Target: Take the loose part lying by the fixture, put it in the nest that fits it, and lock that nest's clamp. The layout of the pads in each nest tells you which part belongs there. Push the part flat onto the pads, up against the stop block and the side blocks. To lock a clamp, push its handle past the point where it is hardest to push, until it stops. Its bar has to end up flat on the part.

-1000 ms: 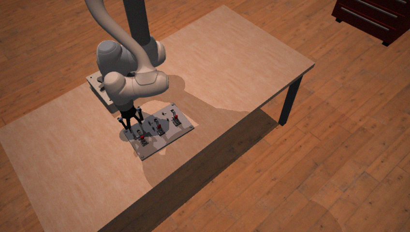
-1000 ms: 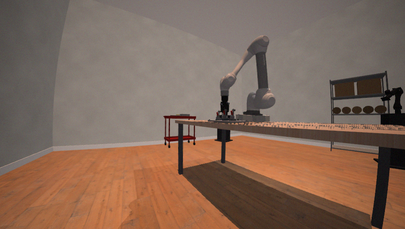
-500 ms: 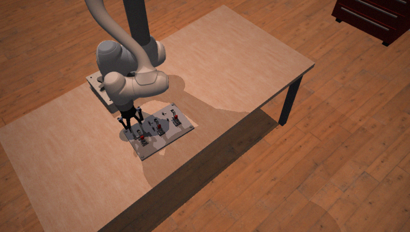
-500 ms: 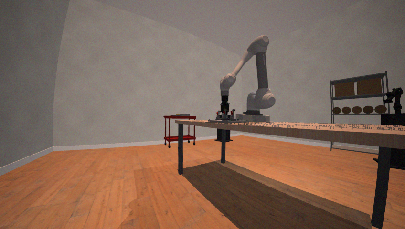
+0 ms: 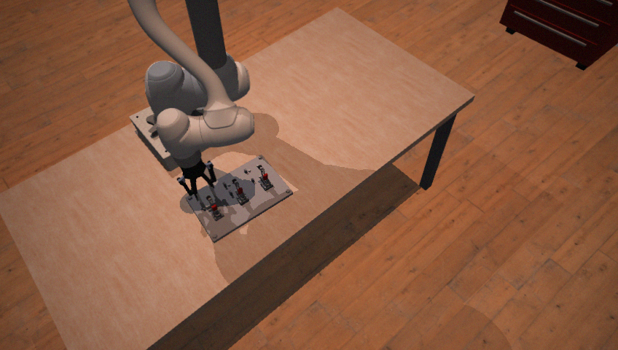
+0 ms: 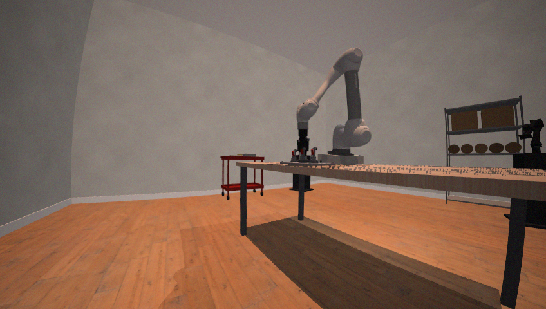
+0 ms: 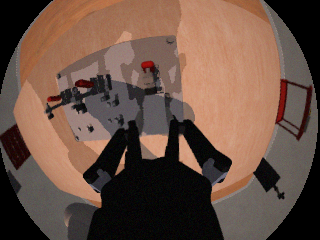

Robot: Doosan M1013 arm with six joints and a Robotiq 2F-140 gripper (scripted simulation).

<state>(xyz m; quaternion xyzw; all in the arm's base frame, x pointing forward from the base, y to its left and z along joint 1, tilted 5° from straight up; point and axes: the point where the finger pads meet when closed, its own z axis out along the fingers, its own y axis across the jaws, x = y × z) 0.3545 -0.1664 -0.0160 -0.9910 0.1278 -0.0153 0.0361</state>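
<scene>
Now: the fixture 8 cm ahead of my hand, 9 cm to the left of it and 5 cm below it. Also, from my hand: grey plate part 3 cm below.
</scene>
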